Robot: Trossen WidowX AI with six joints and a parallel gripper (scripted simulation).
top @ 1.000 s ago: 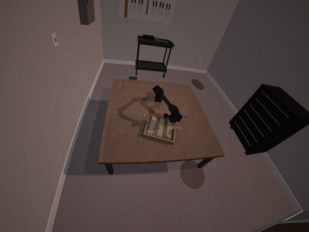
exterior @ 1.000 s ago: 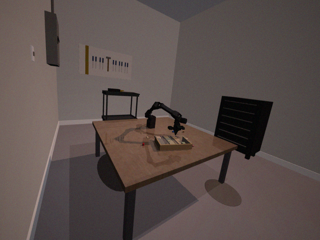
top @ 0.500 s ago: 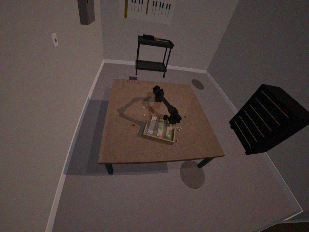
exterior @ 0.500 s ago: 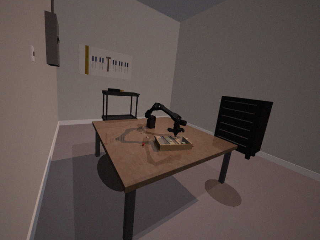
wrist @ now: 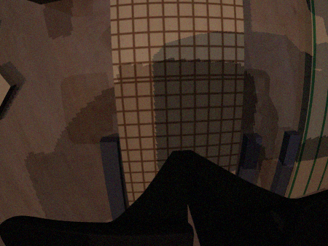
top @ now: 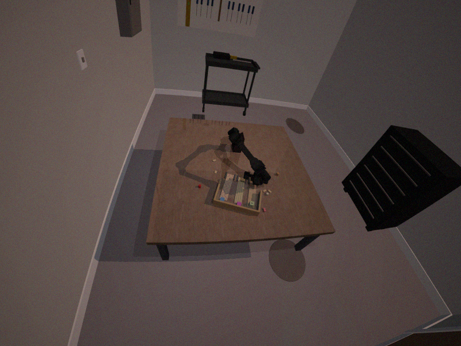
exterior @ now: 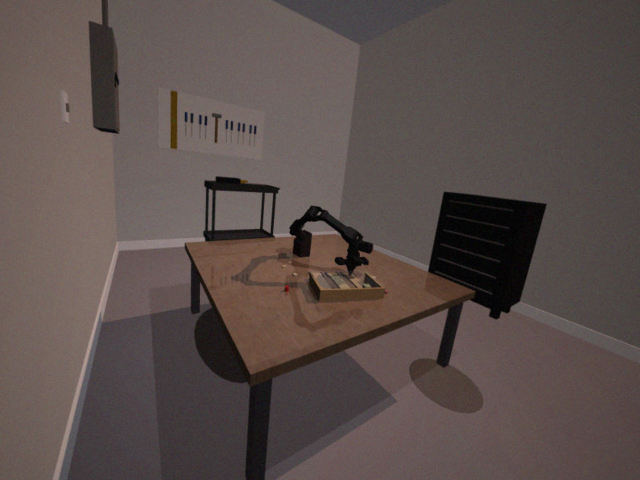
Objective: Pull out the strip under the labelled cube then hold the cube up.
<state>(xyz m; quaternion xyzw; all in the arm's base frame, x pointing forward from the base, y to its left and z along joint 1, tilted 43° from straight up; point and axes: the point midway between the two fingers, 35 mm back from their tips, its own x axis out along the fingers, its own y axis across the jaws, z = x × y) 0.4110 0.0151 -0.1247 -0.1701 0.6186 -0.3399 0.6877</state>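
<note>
Now: gripper tip 17 cm past the blue strip and 11 cm to the right of it. Round my gripper tip: red strip (4 cm ahead, 42 cm to the right).
</note>
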